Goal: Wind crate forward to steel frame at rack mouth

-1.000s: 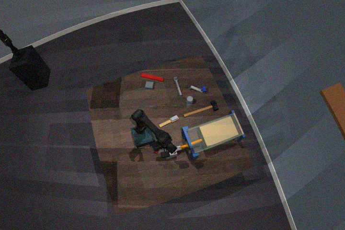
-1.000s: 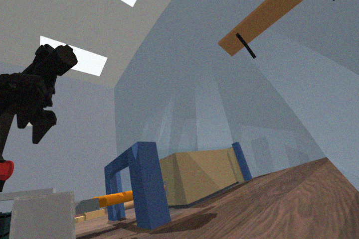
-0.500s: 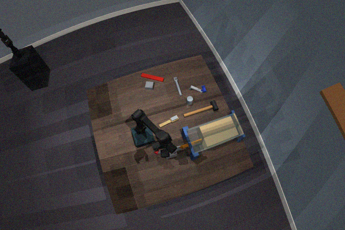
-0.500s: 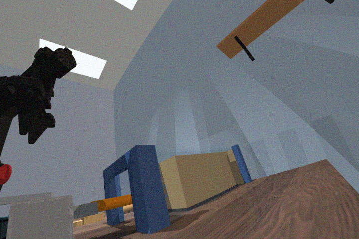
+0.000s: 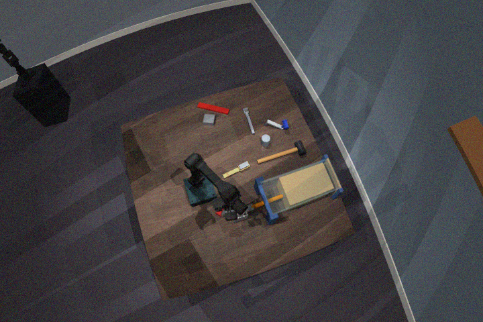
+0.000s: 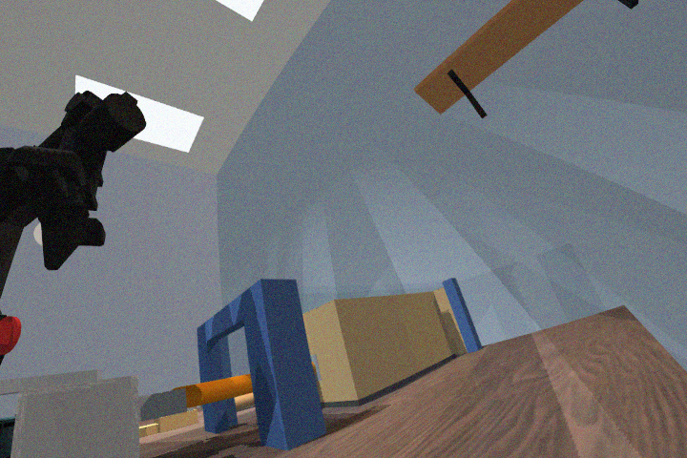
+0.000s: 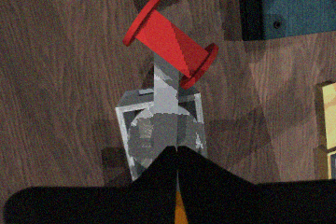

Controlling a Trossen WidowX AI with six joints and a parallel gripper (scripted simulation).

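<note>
The red knob is 5 cm behind my gripper tip and 8 cm below it. The rest, counted from my gripper tip: red-knobbed winch handle (2 cm behind, 11 cm below); blue steel frame (21 cm ahead, 2 cm to the left, 11 cm below); grey winch (3 cm ahead, 1 cm to the right, 18 cm below).
</note>
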